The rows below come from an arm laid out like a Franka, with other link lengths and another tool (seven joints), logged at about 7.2 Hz.
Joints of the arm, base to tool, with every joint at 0 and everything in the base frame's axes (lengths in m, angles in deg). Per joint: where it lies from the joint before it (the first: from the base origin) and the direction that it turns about. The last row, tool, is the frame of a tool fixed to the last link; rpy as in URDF.
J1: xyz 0 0 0.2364 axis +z
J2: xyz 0 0 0 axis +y
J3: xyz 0 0 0.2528 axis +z
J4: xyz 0.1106 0 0 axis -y
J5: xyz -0.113 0 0.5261 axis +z
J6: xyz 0 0 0 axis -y
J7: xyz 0.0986 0 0 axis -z
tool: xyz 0.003 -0.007 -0.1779 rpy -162 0 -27.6
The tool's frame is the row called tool.
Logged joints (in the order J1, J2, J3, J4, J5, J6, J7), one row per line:
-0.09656 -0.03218 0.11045 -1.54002 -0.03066 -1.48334 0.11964
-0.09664 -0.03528 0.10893 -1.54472 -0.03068 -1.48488 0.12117
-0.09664 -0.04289 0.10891 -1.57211 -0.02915 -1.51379 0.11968
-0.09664 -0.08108 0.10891 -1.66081 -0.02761 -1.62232 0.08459
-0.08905 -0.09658 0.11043 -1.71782 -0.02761 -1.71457 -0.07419
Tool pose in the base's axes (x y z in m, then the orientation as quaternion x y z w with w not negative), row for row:
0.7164 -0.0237 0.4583 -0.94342 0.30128 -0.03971 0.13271
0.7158 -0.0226 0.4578 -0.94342 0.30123 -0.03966 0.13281
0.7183 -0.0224 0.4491 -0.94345 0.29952 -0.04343 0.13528
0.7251 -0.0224 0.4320 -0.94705 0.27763 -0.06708 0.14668
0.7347 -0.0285 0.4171 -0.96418 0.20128 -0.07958 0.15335
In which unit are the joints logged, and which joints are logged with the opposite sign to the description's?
The joints are logged in radians. Opposite sign: J1, J3, J6.
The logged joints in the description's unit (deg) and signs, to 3 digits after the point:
5.532 -1.844 -6.328 -88.237 -1.757 84.989 6.855
5.537 -2.021 -6.241 -88.506 -1.758 85.077 6.943
5.537 -2.457 -6.240 -90.075 -1.670 86.734 6.857
5.537 -4.646 -6.240 -95.157 -1.582 92.952 4.847
5.102 -5.534 -6.327 -98.424 -1.582 98.238 -4.251

